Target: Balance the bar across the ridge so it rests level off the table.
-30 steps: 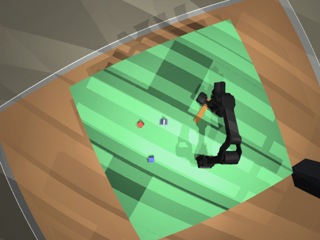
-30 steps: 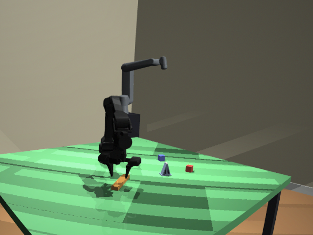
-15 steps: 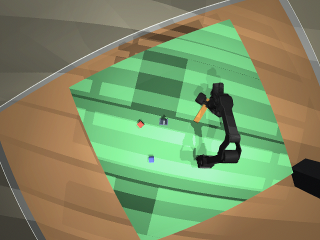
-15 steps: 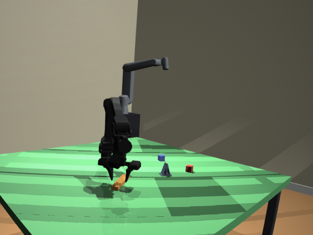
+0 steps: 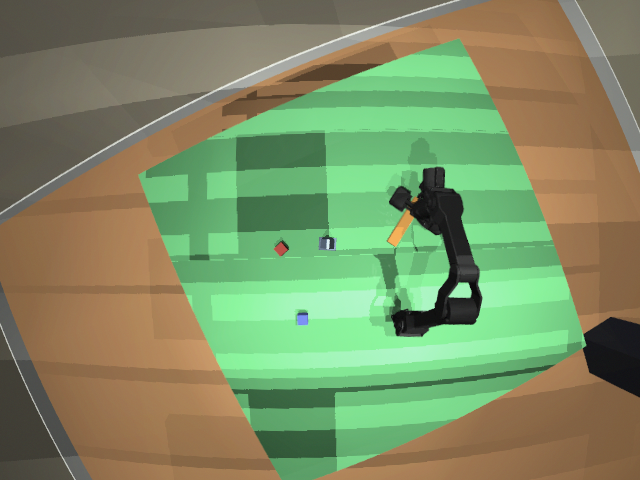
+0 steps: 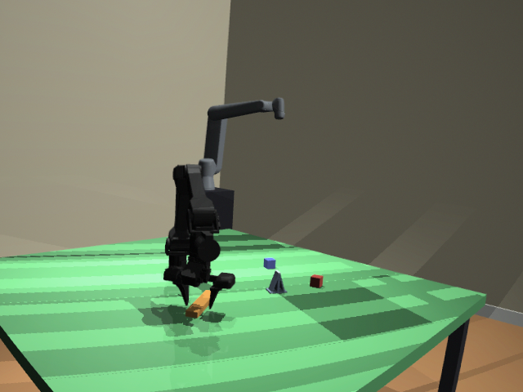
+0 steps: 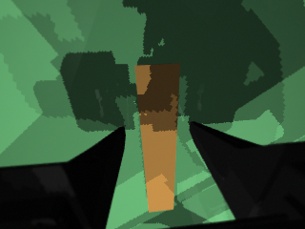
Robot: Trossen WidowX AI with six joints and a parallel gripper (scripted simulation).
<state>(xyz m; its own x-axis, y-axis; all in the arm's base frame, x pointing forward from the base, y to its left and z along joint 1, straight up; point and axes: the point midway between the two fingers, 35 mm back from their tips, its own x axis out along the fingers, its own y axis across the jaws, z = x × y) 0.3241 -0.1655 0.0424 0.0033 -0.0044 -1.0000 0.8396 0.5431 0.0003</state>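
My gripper tip is 290 mm to the right of the dark ridge, 20 mm below it and 20 mm short of it. Also, from my gripper tip: bar 30 mm to the left, 20 mm behind; then red cube 440 mm to the left, 70 mm ahead, 10 mm above; then blue cube 470 mm to the left, 170 mm behind, 10 mm above.
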